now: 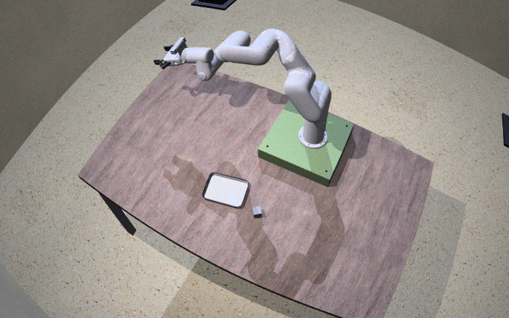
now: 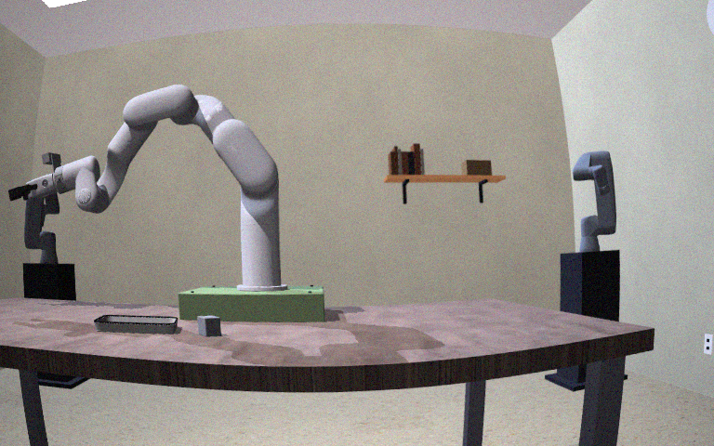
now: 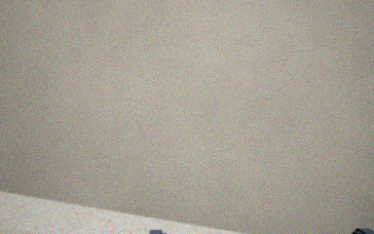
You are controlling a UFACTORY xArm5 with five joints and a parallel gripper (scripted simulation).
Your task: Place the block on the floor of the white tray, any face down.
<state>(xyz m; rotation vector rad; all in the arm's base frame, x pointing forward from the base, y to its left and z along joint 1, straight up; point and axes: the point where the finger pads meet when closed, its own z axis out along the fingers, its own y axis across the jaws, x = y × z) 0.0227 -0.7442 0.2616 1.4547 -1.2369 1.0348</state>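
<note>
Right now the grey block is 38 cm ahead of my hand, 67 cm to the left of it and 30 cm below it. Also, from my hand: white tray: 34 cm ahead, 51 cm to the left, 31 cm below.
</note>
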